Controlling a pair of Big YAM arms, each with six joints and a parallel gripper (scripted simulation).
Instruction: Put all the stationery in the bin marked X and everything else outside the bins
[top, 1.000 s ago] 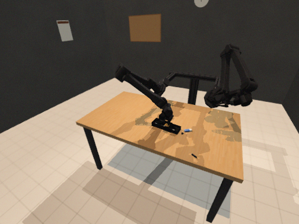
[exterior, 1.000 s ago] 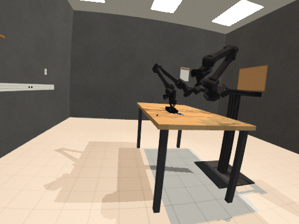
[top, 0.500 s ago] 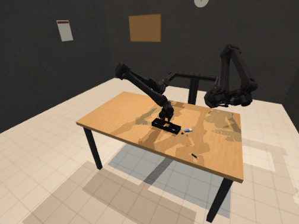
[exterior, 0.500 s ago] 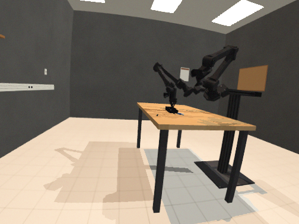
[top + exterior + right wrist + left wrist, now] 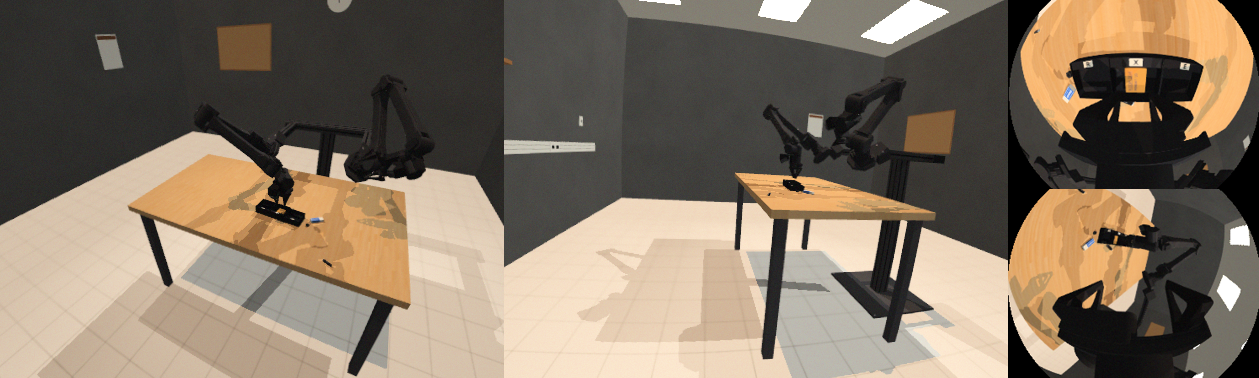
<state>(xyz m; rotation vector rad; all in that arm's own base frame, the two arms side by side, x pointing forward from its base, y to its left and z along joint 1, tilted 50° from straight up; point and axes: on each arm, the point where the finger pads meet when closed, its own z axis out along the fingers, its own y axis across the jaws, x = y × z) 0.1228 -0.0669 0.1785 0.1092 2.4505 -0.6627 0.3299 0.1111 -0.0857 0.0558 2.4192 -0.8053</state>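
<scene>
Right now the black bin unit is 50 mm below my right hand and 10 mm ahead of it. The rest, counted from my right hand: orange item 60 mm below; then blue item 200 mm to the left, 60 mm below, 30 mm behind.
</scene>
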